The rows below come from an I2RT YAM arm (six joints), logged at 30 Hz.
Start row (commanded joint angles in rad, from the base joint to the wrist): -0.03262, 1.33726, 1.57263, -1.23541, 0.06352, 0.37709
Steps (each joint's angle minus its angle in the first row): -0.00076, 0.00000, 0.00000, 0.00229, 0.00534, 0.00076; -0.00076, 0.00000, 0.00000, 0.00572, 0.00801, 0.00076; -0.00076, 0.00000, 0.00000, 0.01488, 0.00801, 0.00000; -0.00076, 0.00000, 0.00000, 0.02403, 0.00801, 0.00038; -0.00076, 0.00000, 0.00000, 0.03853, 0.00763, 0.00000; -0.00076, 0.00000, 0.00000, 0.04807, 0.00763, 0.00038; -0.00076, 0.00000, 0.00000, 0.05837, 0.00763, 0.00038
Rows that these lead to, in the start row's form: -0.03338, 1.33726, 1.57263, -1.23312, 0.06886, 0.37785; -0.03338, 1.33726, 1.57263, -1.22969, 0.07153, 0.37785; -0.03338, 1.33726, 1.57263, -1.22053, 0.07153, 0.37709; -0.03338, 1.33726, 1.57263, -1.21138, 0.07153, 0.37747; -0.03338, 1.33726, 1.57263, -1.19688, 0.07115, 0.37709; -0.03338, 1.33726, 1.57263, -1.18734, 0.07115, 0.37747; -0.03338, 1.33726, 1.57263, -1.17704, 0.07115, 0.37747
